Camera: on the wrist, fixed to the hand. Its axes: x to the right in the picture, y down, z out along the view.
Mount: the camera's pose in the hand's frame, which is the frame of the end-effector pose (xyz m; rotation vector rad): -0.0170 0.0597 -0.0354 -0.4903 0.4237 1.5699
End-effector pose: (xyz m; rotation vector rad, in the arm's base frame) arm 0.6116 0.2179 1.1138 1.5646 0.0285 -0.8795
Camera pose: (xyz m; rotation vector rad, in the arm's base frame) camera 0.6471 0.2429 1.1706 0.8409 -0.5634 0.6593
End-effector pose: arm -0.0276 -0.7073 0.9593 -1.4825 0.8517 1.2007
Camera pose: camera -0.0786 -0.7574 0.9599 1.0072 -1.7915 -1.7728
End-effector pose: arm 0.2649 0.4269 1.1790 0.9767 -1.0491 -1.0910
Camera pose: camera 0.3090 0.4581 1.2257 -0.1681 -0.7760 0.2018
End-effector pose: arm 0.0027 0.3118 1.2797 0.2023 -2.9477 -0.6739
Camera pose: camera 0.0181 0.3527 1.3362 -1.5280 -1.6016 -0.7792
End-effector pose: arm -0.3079 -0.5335 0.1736 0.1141 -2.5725 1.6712
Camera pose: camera -0.2963 -0.4766 0.1320 1.8737 1.9409 -0.5898
